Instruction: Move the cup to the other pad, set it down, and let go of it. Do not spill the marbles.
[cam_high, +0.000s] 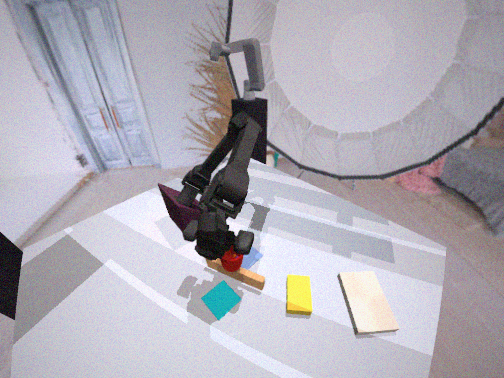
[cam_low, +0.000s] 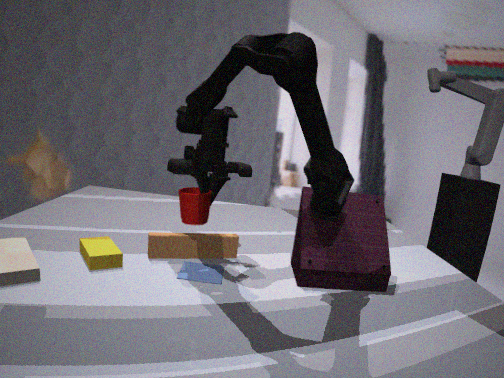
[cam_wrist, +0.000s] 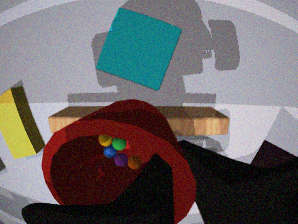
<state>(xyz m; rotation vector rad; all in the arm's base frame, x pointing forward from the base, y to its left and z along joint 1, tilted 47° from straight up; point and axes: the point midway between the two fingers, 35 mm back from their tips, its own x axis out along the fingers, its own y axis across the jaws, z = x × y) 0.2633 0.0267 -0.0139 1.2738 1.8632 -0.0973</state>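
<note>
The cyan pad is 130 mm below my gripper tip, 60 mm to the right of it and 60 mm ahead of it. Also, from my gripper tip: wooden bar (100 mm below, 20 mm to the left, 20 mm ahead); then red cup (20 mm to the left, 20 mm ahead); then pale blue pad (130 mm below, 100 mm to the left, 20 mm behind).
</note>
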